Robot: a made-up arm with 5 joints.
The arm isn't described. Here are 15 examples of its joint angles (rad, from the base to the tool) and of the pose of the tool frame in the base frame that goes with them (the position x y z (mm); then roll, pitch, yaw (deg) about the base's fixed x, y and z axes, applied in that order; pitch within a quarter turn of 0, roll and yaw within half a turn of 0).
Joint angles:
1: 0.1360 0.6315 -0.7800 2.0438 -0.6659
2: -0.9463 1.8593 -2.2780 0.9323 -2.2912
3: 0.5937 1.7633 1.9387 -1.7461 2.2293
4: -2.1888 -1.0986 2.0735 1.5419 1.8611
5: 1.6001 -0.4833 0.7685 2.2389 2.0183
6: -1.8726 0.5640 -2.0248 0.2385 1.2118
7: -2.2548 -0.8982 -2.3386 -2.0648 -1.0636
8: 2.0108 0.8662 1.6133 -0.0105 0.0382
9: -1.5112 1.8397 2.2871 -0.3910 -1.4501
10: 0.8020 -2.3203 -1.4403 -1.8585 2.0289
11: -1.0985 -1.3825 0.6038 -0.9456 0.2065
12: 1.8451 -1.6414 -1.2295 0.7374 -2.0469
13: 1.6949 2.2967 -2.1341 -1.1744 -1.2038
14: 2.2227 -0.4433 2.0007 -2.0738 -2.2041
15: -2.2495 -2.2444 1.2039 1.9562 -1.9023
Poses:
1: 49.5 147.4 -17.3 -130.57 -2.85 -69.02
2: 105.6 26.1 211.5 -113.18 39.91 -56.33
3: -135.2 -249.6 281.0 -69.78 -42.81 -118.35
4: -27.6 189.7 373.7 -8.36 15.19 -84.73
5: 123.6 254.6 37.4 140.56 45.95 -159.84
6: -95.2 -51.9 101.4 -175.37 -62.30 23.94
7: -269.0 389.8 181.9 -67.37 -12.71 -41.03
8: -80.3 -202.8 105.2 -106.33 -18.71 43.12
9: 191.3 -174.9 33.6 -121.26 -52.50 55.33
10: -167.6 318.9 359.5 -173.47 -51.94 149.99
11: -155.7 288.9 240.8 144.50 36.02 17.92
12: -62.1 118.5 100.4 -54.30 -15.16 145.25
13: -255.1 -292.4 153.6 134.69 -7.88 79.22
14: 391.5 137.8 327.6 35.24 -10.82 -139.14
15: 239.6 142.5 307.9 67.64 17.39 88.32
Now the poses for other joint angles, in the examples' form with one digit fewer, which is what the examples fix.
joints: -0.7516 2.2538 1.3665 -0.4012 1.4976
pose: 119 -43 392 -133.8 22.3 -14.4
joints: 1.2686 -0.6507 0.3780 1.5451 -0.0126
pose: -28 201 -51 -125.2 -71.9 76.5
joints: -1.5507 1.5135 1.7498 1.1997 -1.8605
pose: 194 22 255 -15.4 -17.3 -72.6
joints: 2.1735 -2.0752 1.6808 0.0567 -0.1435
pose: 21 310 182 -71.5 43.6 -140.5
